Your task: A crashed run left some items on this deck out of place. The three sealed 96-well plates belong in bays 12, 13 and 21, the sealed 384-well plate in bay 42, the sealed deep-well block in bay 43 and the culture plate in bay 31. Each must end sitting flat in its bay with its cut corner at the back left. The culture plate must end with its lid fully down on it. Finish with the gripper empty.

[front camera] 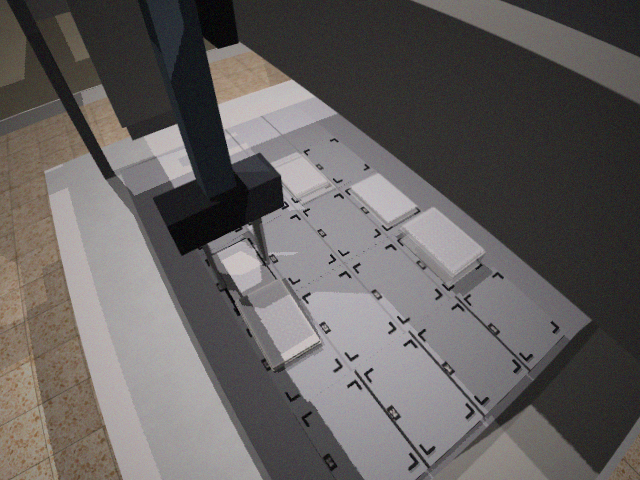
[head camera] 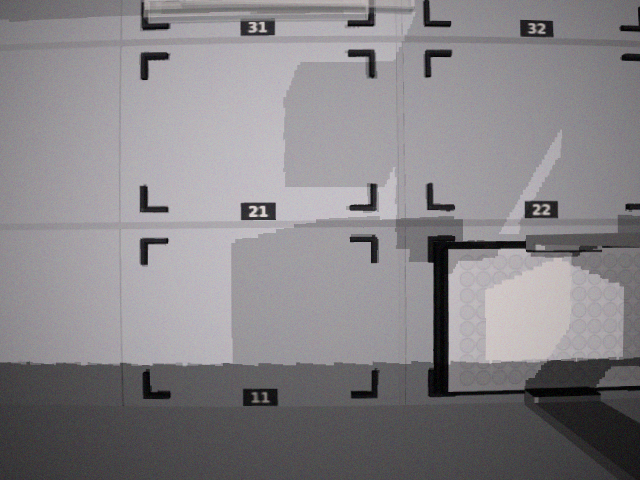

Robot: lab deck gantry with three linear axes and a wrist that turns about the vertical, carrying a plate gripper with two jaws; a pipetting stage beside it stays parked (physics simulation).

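Places are measured from the robot's base along level axes (x ahead, y right, z down), in centimetres.
Pixels of known places: gripper, fingertip midpoint: (front camera: 242, 269) (head camera: 557, 320); robot's base at its link origin: (head camera: 150, 391).
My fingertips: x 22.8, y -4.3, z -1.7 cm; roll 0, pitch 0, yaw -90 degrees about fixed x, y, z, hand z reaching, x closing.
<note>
Ahead of a thing's pixels: the offset from my fingertips to its top centre. "*": to the spot under its first point.
My gripper (front camera: 244, 274) (head camera: 563, 319) is shut on a sealed 96-well plate {dx +0.0, dy +0.0, dz +0.3 cm} (front camera: 240, 260) (head camera: 473, 320) down at bay 12, one jaw at its front side and one at its back. Its right end is cut off in the head view. Another sealed plate {dx +11.9, dy +0.0, dz -1.2 cm} (front camera: 284, 320) lies in bay 13. The 384-well plate {dx +0.0, dy -32.1, dz +0.3 cm} (front camera: 383, 199) lies in bay 42. The tall white deep-well block {dx +16.4, dy -31.0, dz -3.9 cm} (front camera: 442, 242) is at bay 43; whether anything is stacked on it is unclear. The culture plate {dx -13.9, dy -21.4, dz -0.5 cm} (front camera: 302, 173) (head camera: 258, 9) is at bay 31, with a pale layer jutting right. I cannot make out the cut corners.
Bay 21 shows its label {* dx -16.4, dy -6.1, dz +1.7 cm} (head camera: 257, 211) and corner marks behind bay 11's label {* dx -16.4, dy +4.6, dz +1.7 cm} (head camera: 260, 397). A blue-grey vertical arm (front camera: 193, 103) and dark gripper body (front camera: 219, 206) stand above bay 12, hiding deck behind them. A dark panel (front camera: 439, 118) stands along the rear.
</note>
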